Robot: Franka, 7 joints.
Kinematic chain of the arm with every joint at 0, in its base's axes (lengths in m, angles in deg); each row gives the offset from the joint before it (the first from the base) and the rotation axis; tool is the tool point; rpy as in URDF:
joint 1: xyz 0 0 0.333 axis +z
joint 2: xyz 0 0 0 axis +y
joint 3: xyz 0 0 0.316 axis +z
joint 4: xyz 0.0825 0 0 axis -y
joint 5: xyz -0.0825 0 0.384 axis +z
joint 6: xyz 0 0 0 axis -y
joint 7: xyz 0.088 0 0 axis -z
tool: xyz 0 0 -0.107 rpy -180 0 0
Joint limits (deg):
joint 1: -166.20..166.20
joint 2: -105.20..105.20
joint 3: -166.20..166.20
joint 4: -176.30..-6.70
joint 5: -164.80..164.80
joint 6: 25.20..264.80
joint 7: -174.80..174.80
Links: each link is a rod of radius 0.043 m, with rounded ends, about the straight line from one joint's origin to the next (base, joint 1, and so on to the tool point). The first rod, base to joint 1, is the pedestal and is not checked.
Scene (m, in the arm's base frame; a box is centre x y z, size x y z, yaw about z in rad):
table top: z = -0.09
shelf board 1: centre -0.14 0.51 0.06 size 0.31 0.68 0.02 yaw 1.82
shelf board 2: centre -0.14 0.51 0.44 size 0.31 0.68 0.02 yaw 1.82
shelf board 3: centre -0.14 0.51 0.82 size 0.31 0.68 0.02 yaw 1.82
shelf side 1: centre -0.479 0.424 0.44 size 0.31 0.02 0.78 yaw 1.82
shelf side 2: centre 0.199 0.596 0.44 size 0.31 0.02 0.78 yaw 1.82
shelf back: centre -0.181 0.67 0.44 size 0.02 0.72 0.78 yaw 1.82
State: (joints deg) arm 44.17 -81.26 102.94 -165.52 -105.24 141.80 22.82
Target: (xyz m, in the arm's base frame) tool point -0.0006 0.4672 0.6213
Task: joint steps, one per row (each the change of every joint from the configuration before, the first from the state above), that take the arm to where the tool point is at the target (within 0.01 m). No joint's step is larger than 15 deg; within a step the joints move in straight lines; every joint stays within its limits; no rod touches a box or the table.
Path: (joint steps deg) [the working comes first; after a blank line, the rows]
Joints at the target: 8.97 -64.03 60.22 -128.60 -106.92 130.52 22.82
Straight joint move there: touches shelf board 2.

1: -2.68 -7.98 -7.93 -3.59 10.01 -3.13 4.43
2: -2.68 -7.98 -7.93 -3.60 10.01 -3.12 4.43
3: -2.68 -7.98 -7.93 -3.59 10.01 -3.13 4.44
4: -5.61 5.14 -12.12 5.72 -9.12 -3.72 -4.44
5: -5.60 5.14 -12.13 5.71 -9.12 -3.72 -4.43
6: -5.61 5.15 -12.12 5.72 -9.13 -3.72 -4.43
7: -3.44 8.58 5.81 10.18 -1.44 3.09 0.00
8: -3.45 8.58 5.81 10.19 -1.45 3.08 0.00
9: -3.45 8.58 5.82 10.18 -1.45 3.09 0.00

